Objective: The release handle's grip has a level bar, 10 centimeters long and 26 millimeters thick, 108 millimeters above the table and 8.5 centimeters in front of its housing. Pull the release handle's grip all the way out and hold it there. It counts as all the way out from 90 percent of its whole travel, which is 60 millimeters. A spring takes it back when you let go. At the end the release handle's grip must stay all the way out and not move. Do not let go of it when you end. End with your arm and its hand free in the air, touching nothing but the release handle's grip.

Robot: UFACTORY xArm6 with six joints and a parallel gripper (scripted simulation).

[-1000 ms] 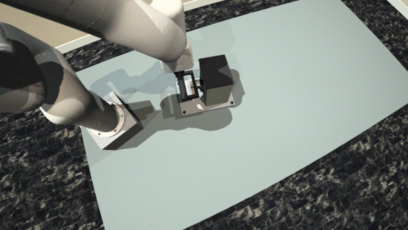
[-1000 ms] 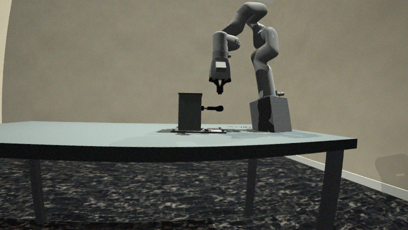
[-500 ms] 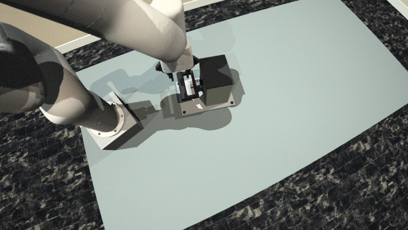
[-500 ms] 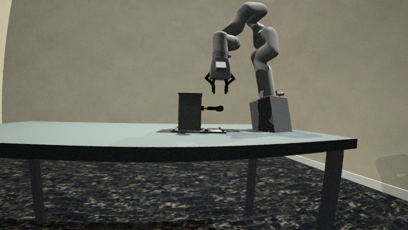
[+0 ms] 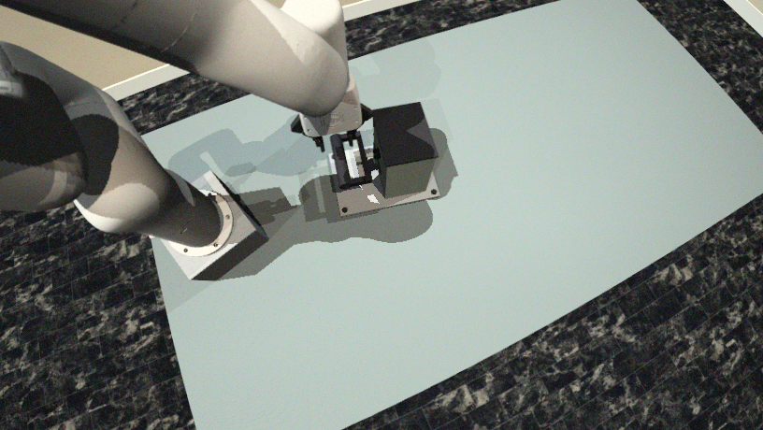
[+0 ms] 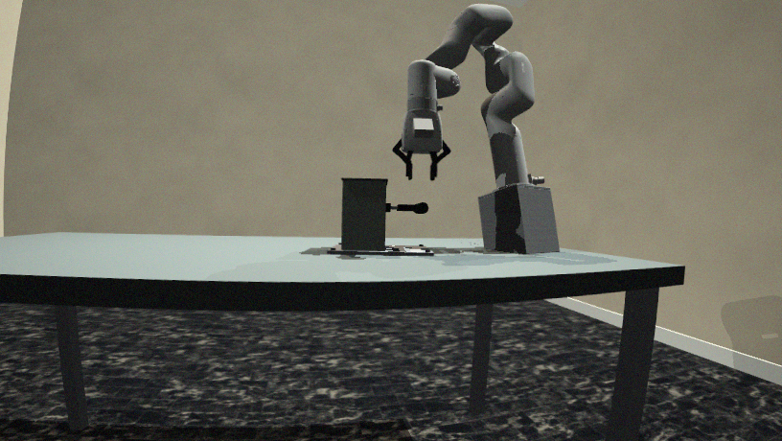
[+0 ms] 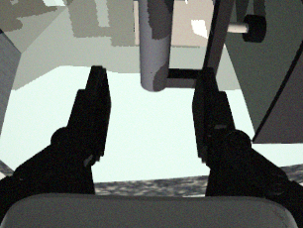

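My hand is 19 cm above the base plate and 10 cm short of it.
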